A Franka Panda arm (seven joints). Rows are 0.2 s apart.
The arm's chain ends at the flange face. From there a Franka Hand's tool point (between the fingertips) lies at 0.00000 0.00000 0.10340 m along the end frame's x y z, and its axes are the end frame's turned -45 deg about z.
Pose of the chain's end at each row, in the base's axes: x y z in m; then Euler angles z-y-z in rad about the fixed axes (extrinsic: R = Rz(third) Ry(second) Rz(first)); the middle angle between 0 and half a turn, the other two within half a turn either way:
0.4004, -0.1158, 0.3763, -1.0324, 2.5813, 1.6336
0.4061, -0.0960, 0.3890, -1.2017, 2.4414, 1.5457
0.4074, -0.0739, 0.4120, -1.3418, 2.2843, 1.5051
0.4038, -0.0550, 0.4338, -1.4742, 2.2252, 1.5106
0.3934, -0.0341, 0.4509, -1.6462, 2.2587, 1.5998
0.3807, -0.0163, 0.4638, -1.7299, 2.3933, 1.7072
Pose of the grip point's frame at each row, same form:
0.3970, -0.0610, 0.2887, -1.8178, 2.5813, 1.6336
0.4078, -0.0294, 0.3099, -1.9871, 2.4414, 1.5457
0.4125, 0.0041, 0.3443, -2.1272, 2.2843, 1.5051
0.4087, 0.0269, 0.3709, -2.2596, 2.2252, 1.5106
0.3911, 0.0458, 0.3852, -2.4316, 2.2587, 1.5998
0.3711, 0.0534, 0.3880, -2.5153, 2.3933, 1.7072

